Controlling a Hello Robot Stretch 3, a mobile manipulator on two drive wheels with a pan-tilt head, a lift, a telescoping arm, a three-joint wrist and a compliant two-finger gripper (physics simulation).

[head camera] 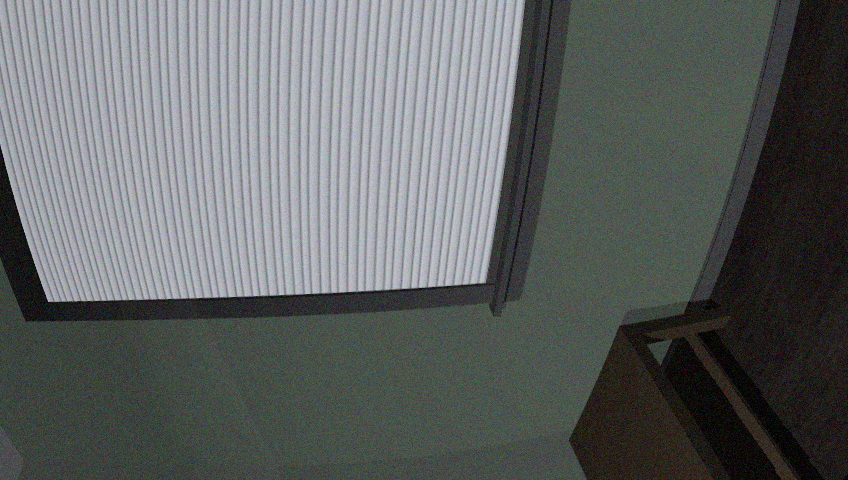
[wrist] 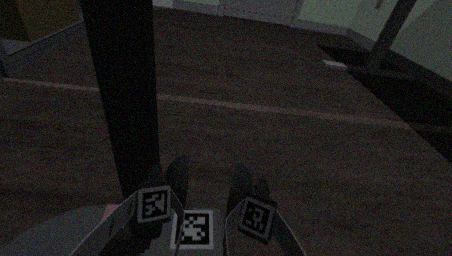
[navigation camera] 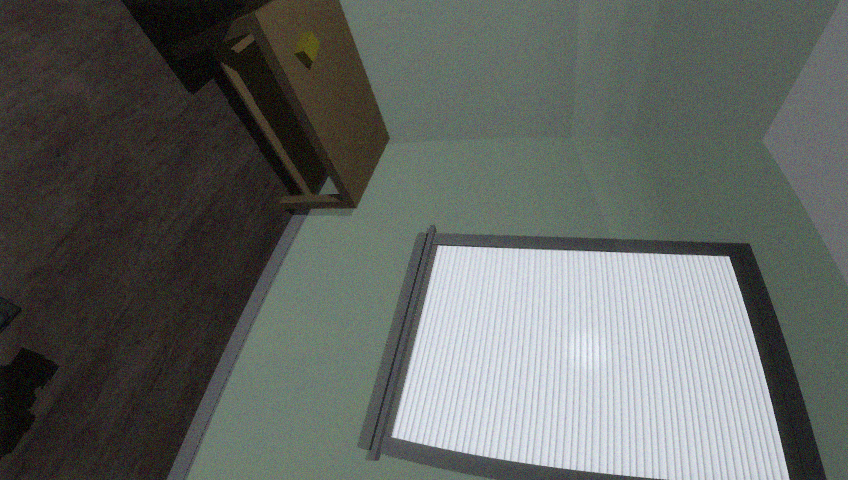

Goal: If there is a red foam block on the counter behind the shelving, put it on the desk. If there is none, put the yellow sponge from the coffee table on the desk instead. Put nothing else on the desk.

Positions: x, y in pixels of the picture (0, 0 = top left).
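Labels:
The gripper is out of frame in the head camera view and out of frame in the navigation camera view as well, but it does show in the wrist view point(209, 177). There's a window with white blinds, where point(head camera: 167, 167) and point(navigation camera: 630, 338) are the same spot. And on a brown low table, point(head camera: 692, 413) is the same spot as point(navigation camera: 308, 143).

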